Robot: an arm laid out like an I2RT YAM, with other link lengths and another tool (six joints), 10 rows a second.
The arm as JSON. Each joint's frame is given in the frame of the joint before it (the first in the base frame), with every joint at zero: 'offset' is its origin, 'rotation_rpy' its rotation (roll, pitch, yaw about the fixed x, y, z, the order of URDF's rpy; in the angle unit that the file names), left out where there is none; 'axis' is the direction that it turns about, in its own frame. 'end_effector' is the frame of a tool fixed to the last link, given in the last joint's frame.
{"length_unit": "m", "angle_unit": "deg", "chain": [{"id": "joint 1", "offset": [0.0, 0.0, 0.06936], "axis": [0.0, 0.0, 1.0]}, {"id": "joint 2", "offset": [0.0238, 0.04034, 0.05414], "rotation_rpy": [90.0, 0.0, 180.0], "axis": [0.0, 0.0, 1.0]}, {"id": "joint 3", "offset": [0.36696, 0.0, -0.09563], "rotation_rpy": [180.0, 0.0, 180.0], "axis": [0.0, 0.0, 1.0]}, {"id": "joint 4", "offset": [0.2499, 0.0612, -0.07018], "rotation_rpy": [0.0, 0.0, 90.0], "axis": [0.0, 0.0, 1.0]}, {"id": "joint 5", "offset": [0.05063, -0.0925, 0.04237], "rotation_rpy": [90.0, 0.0, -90.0], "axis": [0.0, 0.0, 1.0]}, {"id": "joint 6", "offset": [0.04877, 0.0, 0.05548], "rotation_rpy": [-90.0, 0.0, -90.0], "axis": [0.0, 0.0, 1.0]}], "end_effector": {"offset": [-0.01, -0.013, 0.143], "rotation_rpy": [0.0, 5.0, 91.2]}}
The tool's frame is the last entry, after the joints.
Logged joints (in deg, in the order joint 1, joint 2, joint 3, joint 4, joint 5, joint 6), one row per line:
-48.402 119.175 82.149 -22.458 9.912 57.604
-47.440 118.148 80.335 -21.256 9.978 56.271
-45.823 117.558 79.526 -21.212 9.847 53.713
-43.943 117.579 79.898 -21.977 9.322 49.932
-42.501 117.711 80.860 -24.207 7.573 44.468
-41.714 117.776 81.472 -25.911 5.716 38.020
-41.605 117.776 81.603 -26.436 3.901 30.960
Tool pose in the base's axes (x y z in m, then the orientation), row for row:
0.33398 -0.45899 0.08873 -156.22 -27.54 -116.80
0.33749 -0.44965 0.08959 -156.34 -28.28 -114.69
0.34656 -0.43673 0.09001 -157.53 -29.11 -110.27
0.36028 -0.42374 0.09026 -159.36 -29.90 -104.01
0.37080 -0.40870 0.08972 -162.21 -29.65 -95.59
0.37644 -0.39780 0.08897 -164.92 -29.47 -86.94
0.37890 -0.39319 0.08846 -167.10 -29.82 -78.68
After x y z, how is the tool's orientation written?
As angles about the fixed x, y, z axes (roll, pitch, yaw), in degrees.
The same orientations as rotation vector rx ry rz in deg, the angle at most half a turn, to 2 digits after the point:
91.77 -133.26 49.73
94.21 -131.22 50.37
99.04 -127.60 50.23
105.68 -122.52 49.75
114.51 -116.22 47.88
123.08 -108.80 46.28
130.55 -100.60 45.73

